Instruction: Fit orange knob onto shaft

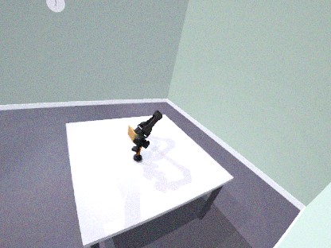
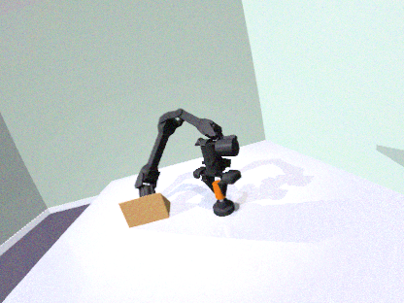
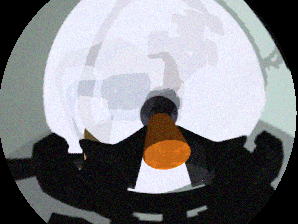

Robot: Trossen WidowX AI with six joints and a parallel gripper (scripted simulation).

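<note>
Now: gripper tip 30 mm below the orange knob. Also, from my gripper tip: round dark pedestal: 40 mm below.
</note>
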